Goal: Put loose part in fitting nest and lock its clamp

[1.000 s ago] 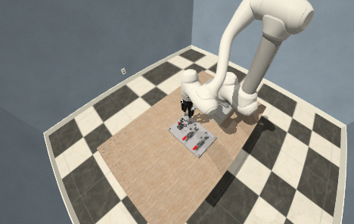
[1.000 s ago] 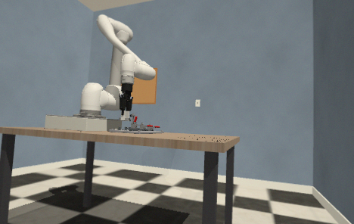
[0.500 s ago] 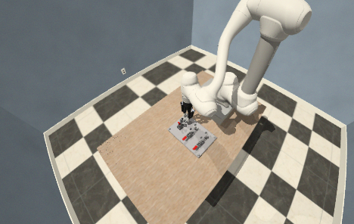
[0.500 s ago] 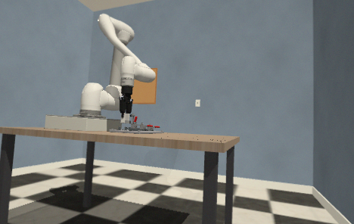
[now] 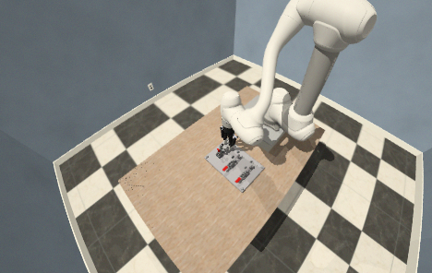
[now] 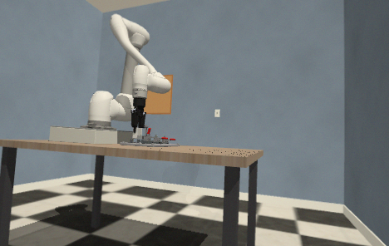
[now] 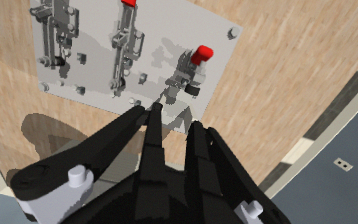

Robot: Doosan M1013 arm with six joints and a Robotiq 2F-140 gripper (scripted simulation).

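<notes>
Right now the grey fixture plate is 100 mm to the left of my hand, 70 mm below it and 60 mm ahead of it. The rest, counted from my hand: light grey part 30 mm below.
</notes>
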